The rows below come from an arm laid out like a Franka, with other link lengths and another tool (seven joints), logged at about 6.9 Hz.
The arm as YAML. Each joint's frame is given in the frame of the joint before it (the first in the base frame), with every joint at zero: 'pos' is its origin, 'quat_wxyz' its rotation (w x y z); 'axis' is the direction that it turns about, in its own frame. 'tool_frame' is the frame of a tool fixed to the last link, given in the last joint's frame.
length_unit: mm
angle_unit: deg
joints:
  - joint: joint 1
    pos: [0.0, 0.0, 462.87]
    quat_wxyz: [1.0, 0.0, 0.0, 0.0]
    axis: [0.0, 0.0, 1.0]
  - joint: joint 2
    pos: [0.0, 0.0, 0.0]
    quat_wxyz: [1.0, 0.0, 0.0, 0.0]
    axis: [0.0, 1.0, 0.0]
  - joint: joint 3
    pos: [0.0, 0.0, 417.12]
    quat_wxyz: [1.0, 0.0, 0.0, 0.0]
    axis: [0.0, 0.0, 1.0]
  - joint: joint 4
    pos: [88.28, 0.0, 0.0]
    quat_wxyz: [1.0, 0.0, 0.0, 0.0]
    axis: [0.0, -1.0, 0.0]
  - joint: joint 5
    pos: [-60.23, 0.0, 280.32]
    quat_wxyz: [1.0, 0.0, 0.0, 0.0]
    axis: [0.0, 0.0, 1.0]
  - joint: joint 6
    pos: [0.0, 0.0, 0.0]
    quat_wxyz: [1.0, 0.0, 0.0, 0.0]
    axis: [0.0, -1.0, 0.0]
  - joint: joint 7
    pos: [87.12, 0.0, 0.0]
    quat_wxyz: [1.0, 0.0, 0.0, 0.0]
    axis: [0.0, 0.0, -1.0]
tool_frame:
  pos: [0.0, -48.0, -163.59]
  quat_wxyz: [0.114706, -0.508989, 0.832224, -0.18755]
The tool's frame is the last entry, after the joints.
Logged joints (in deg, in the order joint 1, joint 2, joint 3, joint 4, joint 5, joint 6, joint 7), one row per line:
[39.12 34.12 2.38 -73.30 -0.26 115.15 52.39]
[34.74 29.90 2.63 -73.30 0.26 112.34 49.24]
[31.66 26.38 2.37 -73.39 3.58 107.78 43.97]
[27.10 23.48 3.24 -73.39 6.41 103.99 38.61]
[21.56 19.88 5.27 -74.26 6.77 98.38 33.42]
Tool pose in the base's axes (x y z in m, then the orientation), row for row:
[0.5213 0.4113 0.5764 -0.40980 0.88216 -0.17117 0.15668]
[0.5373 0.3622 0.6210 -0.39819 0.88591 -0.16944 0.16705]
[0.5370 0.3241 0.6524 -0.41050 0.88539 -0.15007 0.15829]
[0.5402 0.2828 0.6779 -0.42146 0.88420 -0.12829 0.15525]
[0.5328 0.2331 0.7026 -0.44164 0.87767 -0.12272 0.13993]
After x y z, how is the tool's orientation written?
As a quaternion, x y z w.
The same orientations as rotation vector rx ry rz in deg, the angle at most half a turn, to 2 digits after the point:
[-67.21 144.67 -28.07]
[-64.93 144.45 -27.63]
[-67.26 145.07 -24.59]
[-69.17 145.12 -21.06]
[-73.11 145.29 -20.32]

